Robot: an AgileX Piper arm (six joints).
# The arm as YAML. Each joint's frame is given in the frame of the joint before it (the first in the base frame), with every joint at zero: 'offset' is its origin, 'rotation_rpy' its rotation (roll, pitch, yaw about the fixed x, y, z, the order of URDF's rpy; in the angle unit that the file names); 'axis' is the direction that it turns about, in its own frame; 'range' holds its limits. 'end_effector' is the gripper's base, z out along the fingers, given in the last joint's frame.
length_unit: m
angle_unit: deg
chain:
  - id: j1
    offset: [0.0, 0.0, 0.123]
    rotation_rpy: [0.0, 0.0, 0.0]
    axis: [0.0, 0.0, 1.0]
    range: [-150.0, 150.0]
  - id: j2
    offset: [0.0, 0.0, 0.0]
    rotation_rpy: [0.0, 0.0, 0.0]
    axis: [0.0, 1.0, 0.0]
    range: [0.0, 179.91]
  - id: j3
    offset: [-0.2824, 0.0, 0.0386]
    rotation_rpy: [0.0, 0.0, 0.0]
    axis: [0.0, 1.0, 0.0]
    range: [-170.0, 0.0]
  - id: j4
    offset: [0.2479, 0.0, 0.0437]
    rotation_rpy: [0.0, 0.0, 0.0]
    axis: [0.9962, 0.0, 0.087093]
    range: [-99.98, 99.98]
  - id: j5
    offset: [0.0, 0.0, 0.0]
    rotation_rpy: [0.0, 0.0, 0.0]
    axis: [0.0, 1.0, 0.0]
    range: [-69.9, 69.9]
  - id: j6
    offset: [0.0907, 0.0, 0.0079]
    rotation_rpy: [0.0, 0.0, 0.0]
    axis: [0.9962, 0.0, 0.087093]
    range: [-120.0, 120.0]
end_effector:
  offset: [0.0, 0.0, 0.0]
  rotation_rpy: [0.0, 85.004, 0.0]
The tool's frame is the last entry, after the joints.
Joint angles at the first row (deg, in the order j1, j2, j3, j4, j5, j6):
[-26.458 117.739 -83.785 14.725 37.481 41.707]
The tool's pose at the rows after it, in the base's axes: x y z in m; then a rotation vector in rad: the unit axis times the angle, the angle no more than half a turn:
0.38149 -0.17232 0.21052 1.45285 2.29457 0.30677
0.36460 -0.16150 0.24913 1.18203 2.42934 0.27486
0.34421 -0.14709 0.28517 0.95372 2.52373 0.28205
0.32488 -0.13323 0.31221 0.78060 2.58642 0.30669
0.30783 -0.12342 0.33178 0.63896 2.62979 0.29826
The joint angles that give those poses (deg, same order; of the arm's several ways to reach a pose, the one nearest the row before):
[-26.457 111.970 -83.785 14.670 42.870 29.558]
[-26.457 106.044 -83.783 15.044 49.051 17.925]
[-26.457 100.178 -83.785 16.686 55.966 8.336]
[-26.457 95.466 -83.784 18.432 62.185 1.527]
[-26.458 91.778 -83.785 18.576 66.785 -3.459]

